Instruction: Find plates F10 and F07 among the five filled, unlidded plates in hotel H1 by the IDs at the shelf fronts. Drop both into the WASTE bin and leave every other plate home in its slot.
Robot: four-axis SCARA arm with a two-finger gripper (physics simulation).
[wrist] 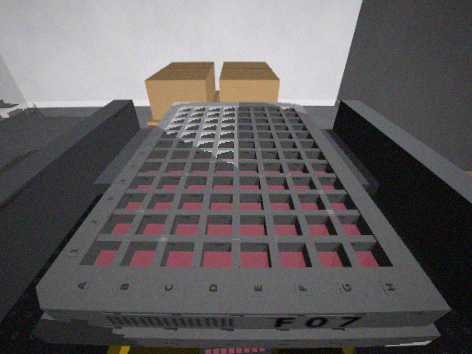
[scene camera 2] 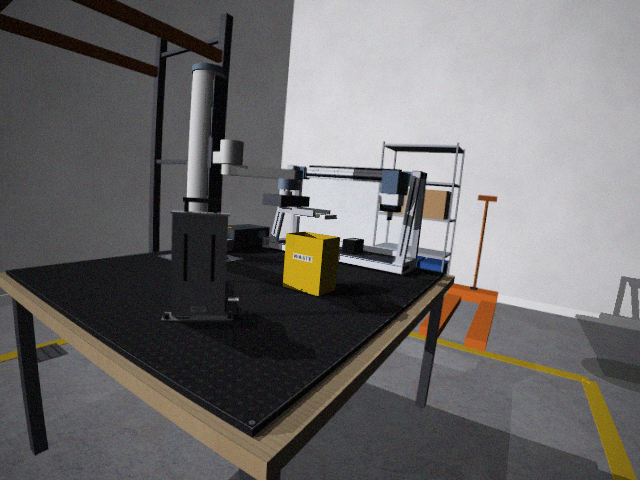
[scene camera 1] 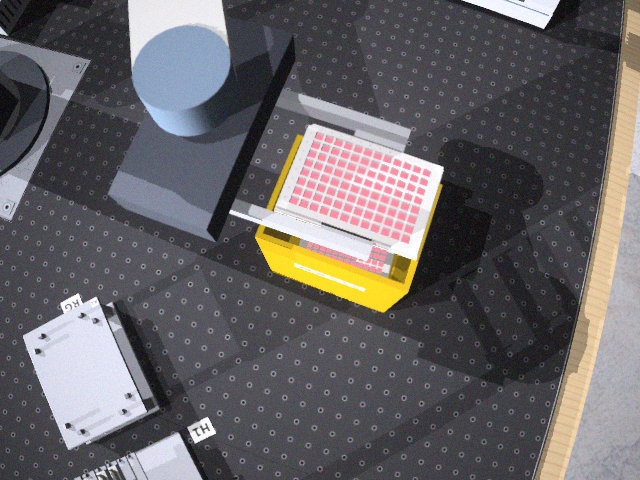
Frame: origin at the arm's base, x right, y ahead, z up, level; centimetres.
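Seen in the pictures: gripper, fingertip midpoint: (wrist: 236, 119) (scene camera 2: 322, 213) (scene camera 1: 389, 193).
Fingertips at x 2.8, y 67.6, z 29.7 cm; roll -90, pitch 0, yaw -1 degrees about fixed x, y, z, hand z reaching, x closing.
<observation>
Offsets run from my fingertips to a thing's top centre. "spot": to the spot under its first point.
My gripper (scene camera 1: 364, 191) (scene camera 2: 319, 212) (wrist: 236, 119) is shut on plate F07 {dx +0.0, dy -2.5, dz -0.3 cm} (scene camera 1: 356, 180) (wrist: 250, 235), one finger along each long side. The plate is level and unlidded, with pink wells, and its ID shows on the front edge in the wrist view. It hangs over the opening of the yellow WASTE bin {dx -0.2, dy -3.0, dz -8.5 cm} (scene camera 1: 330, 281) (scene camera 2: 305, 273) (wrist: 119, 350), above the rim. Another pink-welled plate {dx -0.1, dy -2.6, dz -26.4 cm} (scene camera 1: 381, 256) (wrist: 235, 351) lies inside the bin, mostly hidden; its ID cannot be read. Part of hotel H1 {spot: dx +34.3, dy -15.7, dz -27.6 cm} (scene camera 1: 168, 459) shows at the bottom of scene camera 1; its shelf fronts are hidden.
The RG stand (scene camera 1: 82, 372) is beside H1's label {spot: dx +29.0, dy -13.0, dz -28.4 cm} (scene camera 1: 201, 429). A tall grey tower {spot: dx +46.4, dy -8.6, dz -12.0 cm} (scene camera 2: 199, 258) stands before the bin in scene camera 2. The arm's column (scene camera 2: 199, 134) rises behind it. A gantry frame (scene camera 2: 413, 222) and a small black block {spot: dx -54.4, dy -11.7, dz -18.8 cm} (scene camera 2: 353, 245) stand beyond the bin.
</observation>
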